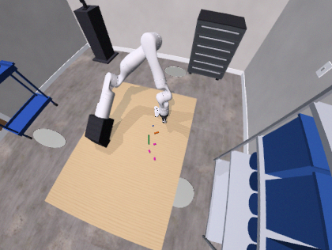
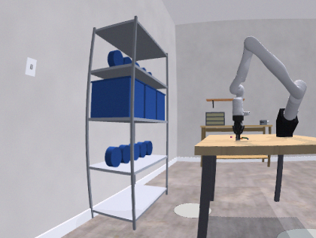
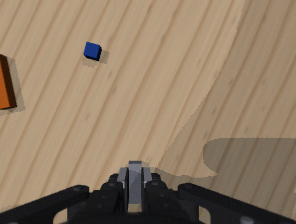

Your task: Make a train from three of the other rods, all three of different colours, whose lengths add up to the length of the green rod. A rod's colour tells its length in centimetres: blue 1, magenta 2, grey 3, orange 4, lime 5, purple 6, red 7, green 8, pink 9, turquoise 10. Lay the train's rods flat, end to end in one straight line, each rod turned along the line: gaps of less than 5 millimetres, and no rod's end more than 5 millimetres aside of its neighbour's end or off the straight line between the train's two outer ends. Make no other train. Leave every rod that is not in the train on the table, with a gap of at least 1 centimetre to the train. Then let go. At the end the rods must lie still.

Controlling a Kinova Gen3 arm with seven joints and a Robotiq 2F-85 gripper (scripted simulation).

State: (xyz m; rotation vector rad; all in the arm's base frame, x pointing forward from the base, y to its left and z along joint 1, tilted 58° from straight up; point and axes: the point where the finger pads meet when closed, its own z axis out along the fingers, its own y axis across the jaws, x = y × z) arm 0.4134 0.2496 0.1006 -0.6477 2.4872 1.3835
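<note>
The small blue rod lies 8 cm to the right of my hand, 7 cm behind it and 1 cm below it. Also, from my hand: grey rod (1 cm below); then green rod (20 cm to the right, 5 cm behind, 1 cm below); then orange rod (12 cm to the right, 2 cm behind, 1 cm below).
</note>
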